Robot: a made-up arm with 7 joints.
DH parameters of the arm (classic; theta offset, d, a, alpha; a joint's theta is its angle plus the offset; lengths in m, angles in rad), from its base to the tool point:
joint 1: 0 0.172 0 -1.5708
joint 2: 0 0 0 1.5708
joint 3: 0 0.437 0.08 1.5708
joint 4: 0 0 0.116 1.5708
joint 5: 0 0.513 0 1.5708
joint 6: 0 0 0.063 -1.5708
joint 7: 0 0.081 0 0
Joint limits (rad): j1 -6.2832..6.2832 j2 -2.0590..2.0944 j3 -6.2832..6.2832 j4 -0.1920..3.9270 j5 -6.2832..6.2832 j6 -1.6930..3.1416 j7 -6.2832..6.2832
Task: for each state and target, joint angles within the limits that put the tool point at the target. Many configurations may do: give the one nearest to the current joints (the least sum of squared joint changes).
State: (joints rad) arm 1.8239 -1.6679 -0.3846 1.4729 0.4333 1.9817 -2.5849
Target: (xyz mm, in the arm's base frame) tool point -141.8 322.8 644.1
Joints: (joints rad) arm 2.0176 -0.6361 -0.0948 1.0114 0.4527 1.8586 -2.5849
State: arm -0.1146 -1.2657 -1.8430 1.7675 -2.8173 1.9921 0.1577
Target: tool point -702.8 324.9 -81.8
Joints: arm -0.9539 -1.1579 -2.4136 1.3262 -2.6726 2.2006 0.1577
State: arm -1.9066 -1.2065 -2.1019 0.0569 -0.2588 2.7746 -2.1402
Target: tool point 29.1 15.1 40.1
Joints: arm -2.0395 -1.1035 -2.8158 -0.0136 -0.6867 2.6417 -2.1402
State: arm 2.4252 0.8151 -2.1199 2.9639 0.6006 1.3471 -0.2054
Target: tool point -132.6 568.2 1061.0
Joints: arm 2.1349 0.6458 -2.1053 2.7719 0.6304 0.9286 -0.2054
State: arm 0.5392 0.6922 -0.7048 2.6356 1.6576 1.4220 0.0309
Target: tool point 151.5 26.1 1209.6
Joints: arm 0.4799 0.0012 -0.7638 2.8401 1.6866 1.3733 0.0309
